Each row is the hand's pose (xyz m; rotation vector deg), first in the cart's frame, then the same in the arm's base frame.
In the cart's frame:
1: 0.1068 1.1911 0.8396 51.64 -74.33 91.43
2: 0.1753 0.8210 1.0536 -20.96 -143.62 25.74
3: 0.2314 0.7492 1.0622 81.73 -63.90 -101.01
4: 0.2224 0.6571 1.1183 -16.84 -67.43 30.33
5: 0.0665 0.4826 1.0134 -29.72 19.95 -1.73
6: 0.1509 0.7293 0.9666 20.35 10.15 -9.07
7: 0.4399 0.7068 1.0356 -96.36 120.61 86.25
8: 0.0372 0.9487 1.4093 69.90 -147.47 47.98
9: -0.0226 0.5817 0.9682 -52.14 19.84 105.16
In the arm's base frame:
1: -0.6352 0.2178 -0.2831 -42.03 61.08 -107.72
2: -0.4057 -0.0011 0.0117 -63.61 122.71 -8.19
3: -0.3545 0.0068 0.0871 145.89 2.04 -6.75
4: -0.2943 -0.0650 0.1412 41.09 -142.47 78.65
5: -0.0688 -0.1195 0.0319 -12.87 -63.38 57.51
6: -0.2834 0.0285 -0.0153 32.54 -38.97 80.83
7: -0.3400 0.1383 0.2559 -160.77 2.39 27.40
8: -0.6459 -0.3237 0.0250 -85.60 51.34 -38.27
9: -0.1236 -0.1115 -0.0975 109.53 89.87 -110.71

